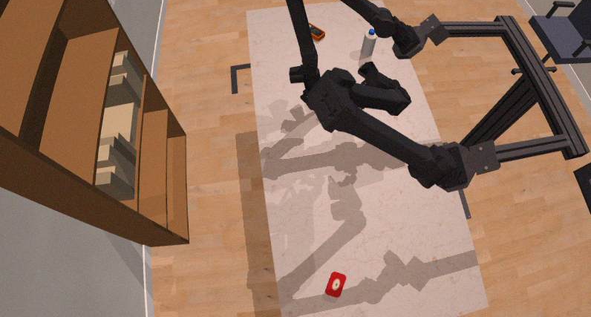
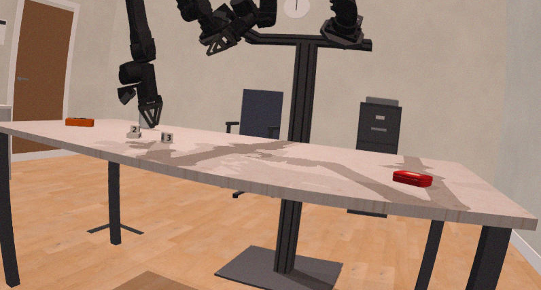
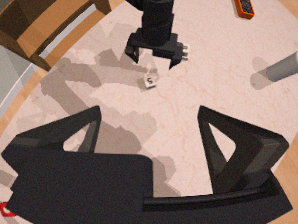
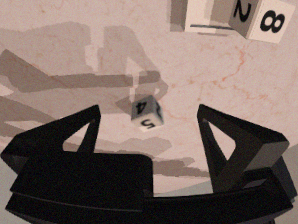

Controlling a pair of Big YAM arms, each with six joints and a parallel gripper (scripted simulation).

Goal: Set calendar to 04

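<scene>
My right gripper is now 10 mm past the white calendar tray, 100 mm to the left of it and 50 mm above it. From my right hand the other things lie so: red tin 40 mm ahead, 790 mm to the left, 40 mm below; white bottle 320 mm behind, 340 mm to the right, 30 mm above; white cube 30 mm behind, 40 mm to the left, 40 mm below.
</scene>
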